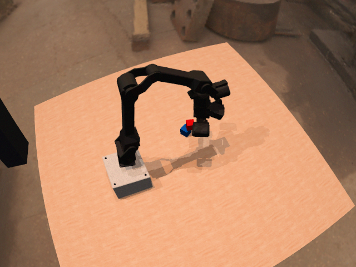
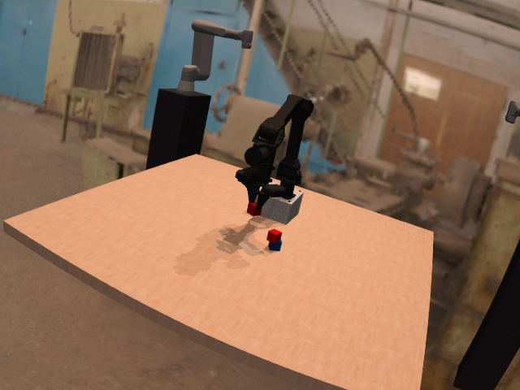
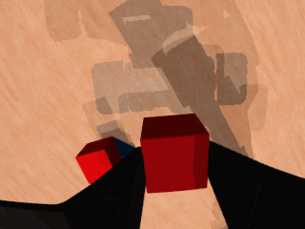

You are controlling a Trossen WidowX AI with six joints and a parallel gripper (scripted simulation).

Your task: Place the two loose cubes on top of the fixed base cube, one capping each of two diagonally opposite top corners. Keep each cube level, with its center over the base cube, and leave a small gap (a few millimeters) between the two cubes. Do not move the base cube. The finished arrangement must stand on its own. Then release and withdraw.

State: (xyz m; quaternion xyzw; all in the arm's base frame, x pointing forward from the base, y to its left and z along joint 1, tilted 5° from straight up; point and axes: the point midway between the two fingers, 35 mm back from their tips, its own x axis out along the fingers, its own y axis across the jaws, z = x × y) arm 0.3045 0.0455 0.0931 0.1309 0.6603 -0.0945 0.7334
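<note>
Now: gripper tip 110 mm above the blue base cube, 80 mm to the right of it and 40 mm past it.
</note>
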